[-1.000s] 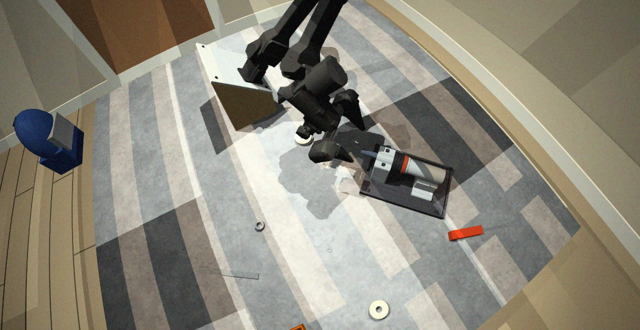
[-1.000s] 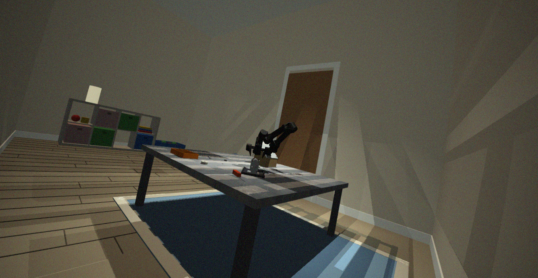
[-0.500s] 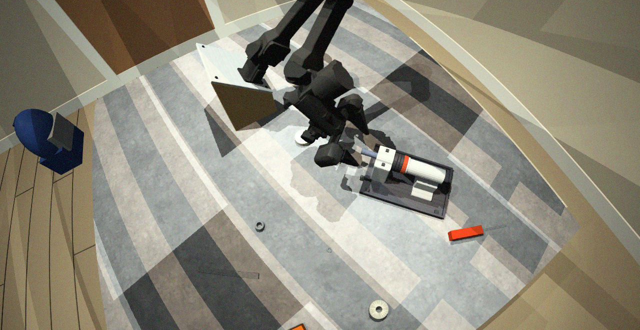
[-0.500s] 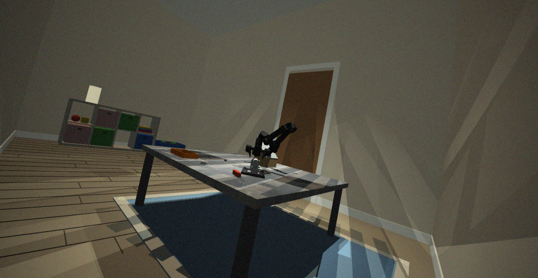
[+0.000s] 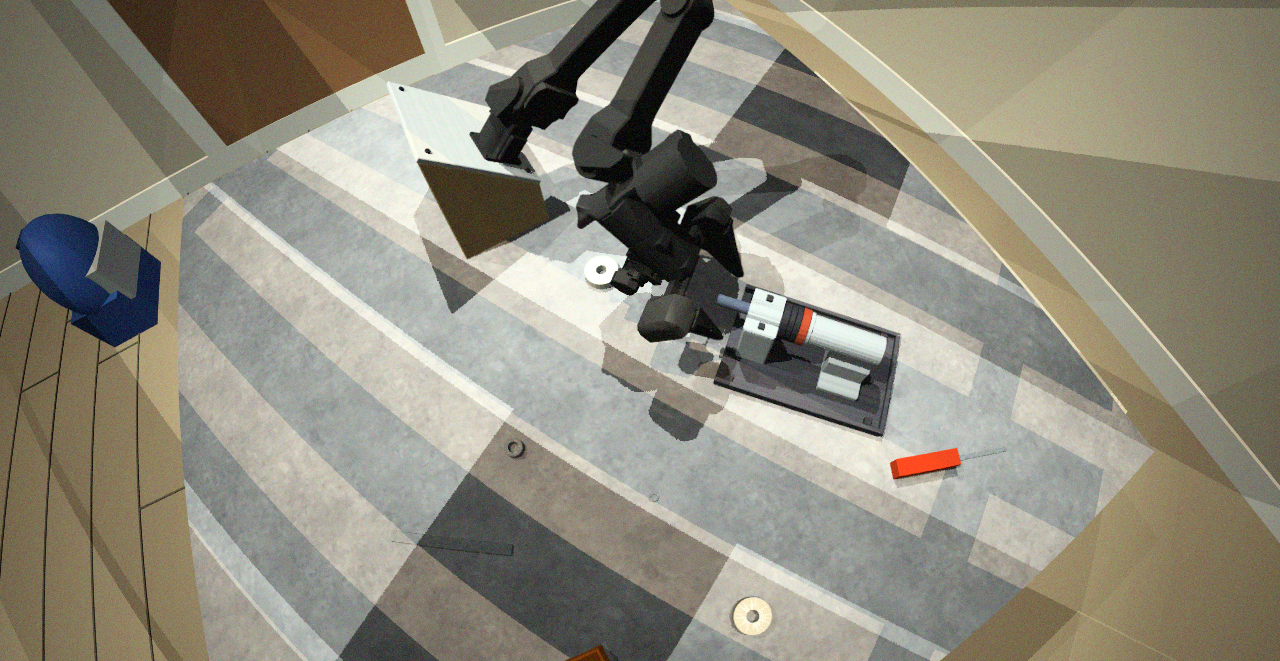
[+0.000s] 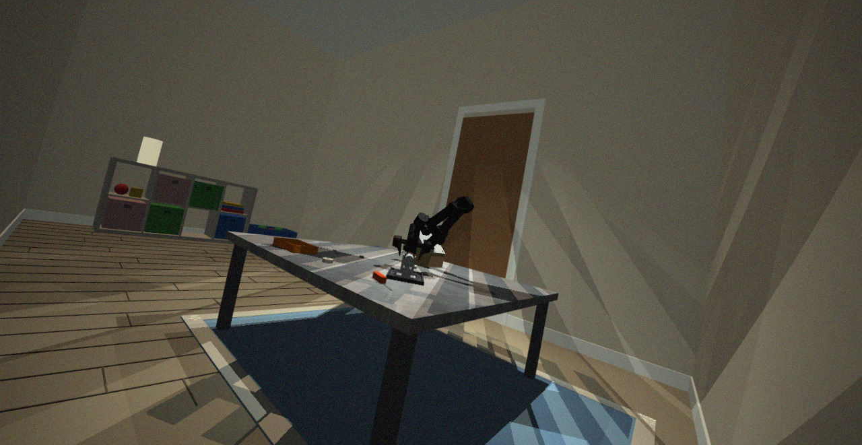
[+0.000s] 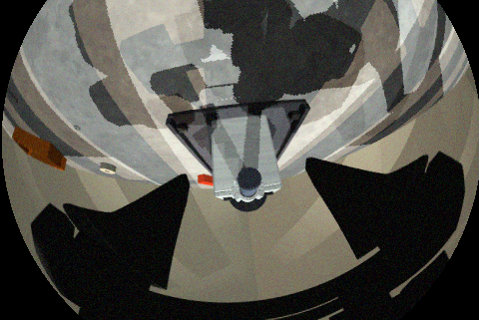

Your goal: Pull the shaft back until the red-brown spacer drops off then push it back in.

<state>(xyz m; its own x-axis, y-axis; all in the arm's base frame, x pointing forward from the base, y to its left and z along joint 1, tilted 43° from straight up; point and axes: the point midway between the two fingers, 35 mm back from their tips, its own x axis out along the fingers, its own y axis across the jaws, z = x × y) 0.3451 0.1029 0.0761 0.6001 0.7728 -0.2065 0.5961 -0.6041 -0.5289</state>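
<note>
My gripper tip is 50 mm short of the blue-grey shaft, 30 mm to the right of it and 10 mm below it. Also, from my gripper tip: fixture (100 mm ahead, 80 mm to the left, 20 mm below); white washer (170 mm behind, 90 mm to the right, 60 mm below); red-brown spacer (70 mm ahead, 50 mm to the left, 10 mm above).
</note>
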